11 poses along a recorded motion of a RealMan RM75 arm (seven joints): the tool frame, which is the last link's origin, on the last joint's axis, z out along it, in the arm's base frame.
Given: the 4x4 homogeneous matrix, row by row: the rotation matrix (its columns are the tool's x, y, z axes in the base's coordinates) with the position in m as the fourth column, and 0 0 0 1 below. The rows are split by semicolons.
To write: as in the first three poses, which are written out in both.
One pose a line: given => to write
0.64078, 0.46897, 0.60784, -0.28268; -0.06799, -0.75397, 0.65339, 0.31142; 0.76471, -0.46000, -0.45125, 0.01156; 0, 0, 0, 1 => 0.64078, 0.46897, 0.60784, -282.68; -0.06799, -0.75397, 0.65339, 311.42; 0.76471, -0.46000, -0.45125, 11.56; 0, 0, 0, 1
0.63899, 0.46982, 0.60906, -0.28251; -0.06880, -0.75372, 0.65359, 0.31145; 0.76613, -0.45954, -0.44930, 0.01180; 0, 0, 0, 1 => 0.63899, 0.46982, 0.60906, -282.51; -0.06880, -0.75372, 0.65359, 311.45; 0.76613, -0.45954, -0.44930, 11.80; 0, 0, 0, 1
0.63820, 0.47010, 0.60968, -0.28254; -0.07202, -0.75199, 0.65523, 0.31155; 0.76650, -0.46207, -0.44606, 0.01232; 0, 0, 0, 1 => 0.63820, 0.47010, 0.60968, -282.54; -0.07202, -0.75199, 0.65523, 311.55; 0.76650, -0.46207, -0.44606, 12.32; 0, 0, 0, 1
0.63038, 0.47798, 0.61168, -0.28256; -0.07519, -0.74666, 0.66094, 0.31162; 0.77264, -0.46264, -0.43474, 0.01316; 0, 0, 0, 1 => 0.63038, 0.47798, 0.61168, -282.56; -0.07519, -0.74666, 0.66094, 311.62; 0.77264, -0.46264, -0.43474, 13.16; 0, 0, 0, 1
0.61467, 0.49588, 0.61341, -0.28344; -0.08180, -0.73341, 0.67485, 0.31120; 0.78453, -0.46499, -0.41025, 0.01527; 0, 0, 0, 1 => 0.61467, 0.49588, 0.61341, -283.44; -0.08180, -0.73341, 0.67485, 311.20; 0.78453, -0.46499, -0.41025, 15.27; 0, 0, 0, 1
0.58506, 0.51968, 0.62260, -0.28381; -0.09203, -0.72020, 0.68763, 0.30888; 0.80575, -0.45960, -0.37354, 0.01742; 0, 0, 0, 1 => 0.58506, 0.51968, 0.62260, -283.81; -0.09203, -0.72020, 0.68763, 308.88; 0.80575, -0.45960, -0.37354, 17.42; 0, 0, 0, 1
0.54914, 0.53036, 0.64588, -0.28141; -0.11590, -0.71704, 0.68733, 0.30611; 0.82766, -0.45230, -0.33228, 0.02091; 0, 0, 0, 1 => 0.54914, 0.53036, 0.64588, -281.41; -0.11590, -0.71704, 0.68733, 306.11; 0.82766, -0.45230, -0.33228, 20.91; 0, 0, 0, 1
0.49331, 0.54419, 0.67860, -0.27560; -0.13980, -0.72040, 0.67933, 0.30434; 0.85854, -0.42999, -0.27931, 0.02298; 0, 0, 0, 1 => 0.49331, 0.54419, 0.67860, -275.60; -0.13980, -0.72040, 0.67933, 304.34; 0.85854, -0.42999, -0.27931, 22.98; 0, 0, 0, 1
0.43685, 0.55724, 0.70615, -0.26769; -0.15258, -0.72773, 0.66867, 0.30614; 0.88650, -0.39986, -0.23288, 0.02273; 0, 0, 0, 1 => 0.43685, 0.55724, 0.70615, -267.69; -0.15258, -0.72773, 0.66867, 306.14; 0.88650, -0.39986, -0.23288, 22.73; 0, 0, 0, 1
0.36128, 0.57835, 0.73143, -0.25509; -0.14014, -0.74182, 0.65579, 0.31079; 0.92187, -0.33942, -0.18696, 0.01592; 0, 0, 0, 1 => 0.36128, 0.57835, 0.73143, -255.09; -0.14014, -0.74182, 0.65579, 310.79; 0.92187, -0.33942, -0.18696, 15.92; 0, 0, 0, 1
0.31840, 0.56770, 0.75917, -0.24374; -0.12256, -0.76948, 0.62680, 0.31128; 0.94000, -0.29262, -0.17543, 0.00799; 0, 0, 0, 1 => 0.31840, 0.56770, 0.75917, -243.74; -0.12256, -0.76948, 0.62680, 311.28; 0.94000, -0.29262, -0.17543, 7.99; 0, 0, 0, 1
